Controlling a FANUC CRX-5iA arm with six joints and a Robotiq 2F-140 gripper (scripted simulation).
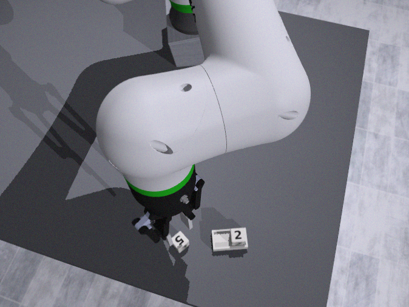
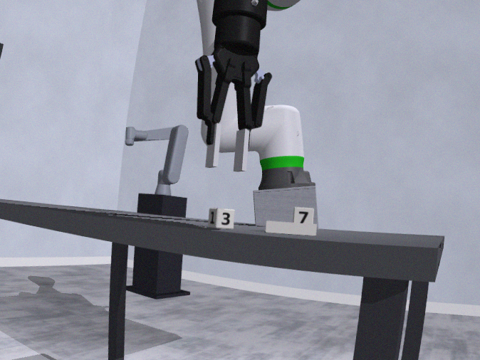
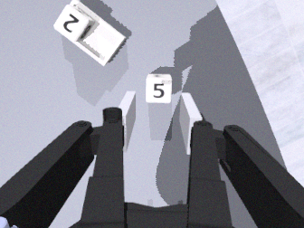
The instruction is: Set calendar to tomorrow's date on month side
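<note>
My hand is 11 cm above the cube. From my hand the other things lie so: tray: 5 cm behind, 10 cm to the left, 11 cm below.
</note>
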